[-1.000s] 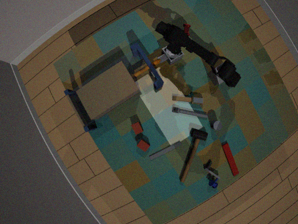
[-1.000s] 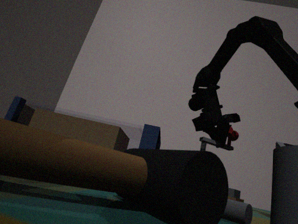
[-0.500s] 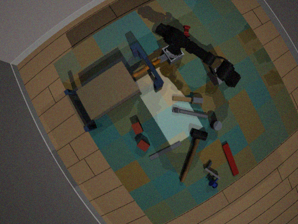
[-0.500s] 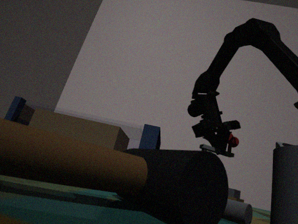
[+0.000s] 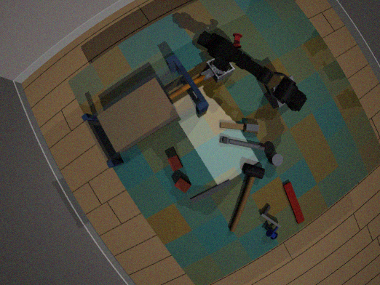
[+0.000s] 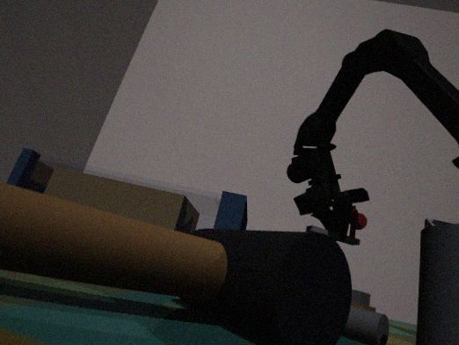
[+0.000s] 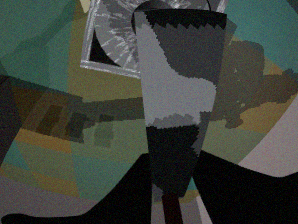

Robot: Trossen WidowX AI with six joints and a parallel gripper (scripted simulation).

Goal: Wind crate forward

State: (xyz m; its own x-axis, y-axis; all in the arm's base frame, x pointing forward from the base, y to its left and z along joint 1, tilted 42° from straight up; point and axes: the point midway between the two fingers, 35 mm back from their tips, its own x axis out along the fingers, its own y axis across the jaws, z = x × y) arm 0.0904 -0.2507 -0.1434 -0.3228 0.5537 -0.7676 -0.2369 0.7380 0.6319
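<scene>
Right now the red knob is 3 cm behind my gripper tip, 1 cm to the right of it and 5 cm above it. The rest, counted from my gripper tip: red-knobbed crank (2 cm above); then grey winch (5 cm ahead, 1 cm to the left, 11 cm below); then blue steel frame (22 cm ahead, 4 cm below).
</scene>
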